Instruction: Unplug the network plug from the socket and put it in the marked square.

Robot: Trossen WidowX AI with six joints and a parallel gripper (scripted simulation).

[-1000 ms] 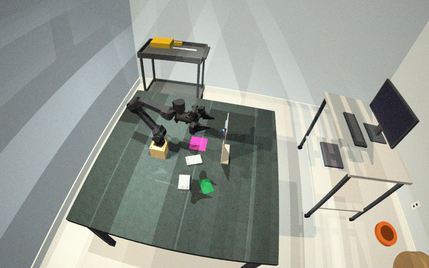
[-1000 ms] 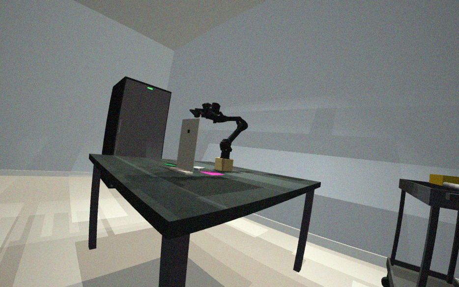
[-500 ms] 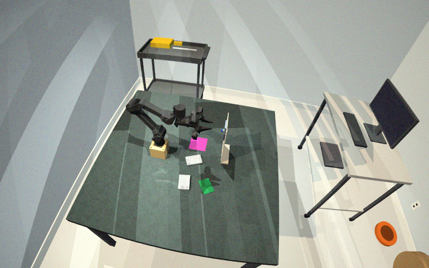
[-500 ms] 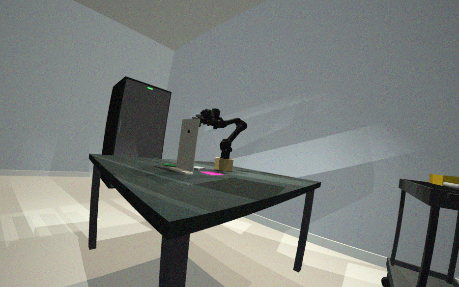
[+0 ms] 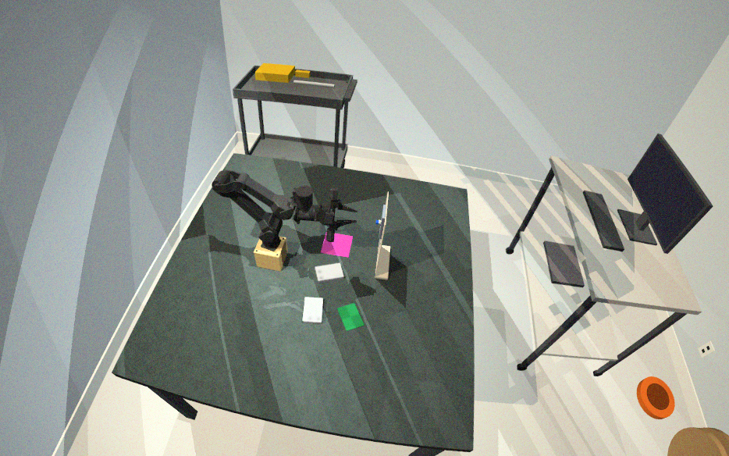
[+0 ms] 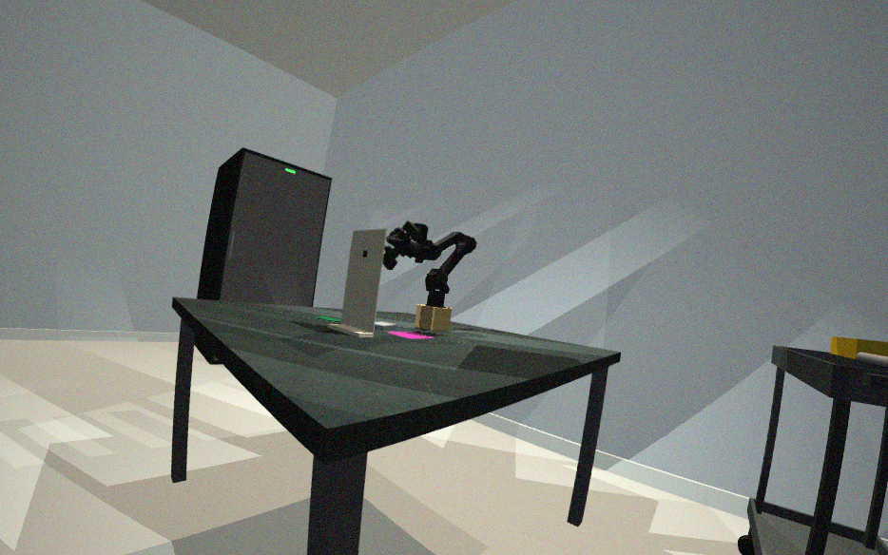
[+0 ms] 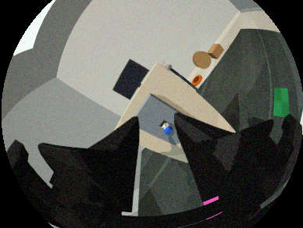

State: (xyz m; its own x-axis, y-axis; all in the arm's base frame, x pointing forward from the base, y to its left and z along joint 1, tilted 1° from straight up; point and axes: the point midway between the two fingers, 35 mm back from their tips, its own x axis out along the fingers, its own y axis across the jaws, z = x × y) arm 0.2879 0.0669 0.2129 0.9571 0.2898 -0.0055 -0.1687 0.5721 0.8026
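My gripper tip is 80 mm short of the network plug, 60 mm to the right of it and 60 mm above it. From my gripper tip the other things lie so: green patch (300 mm below, 220 mm to the right, 70 mm ahead); beige panel (160 mm below, 100 mm ahead, 70 mm to the left); magenta marked square (300 mm below, 100 mm behind, 90 mm to the left).
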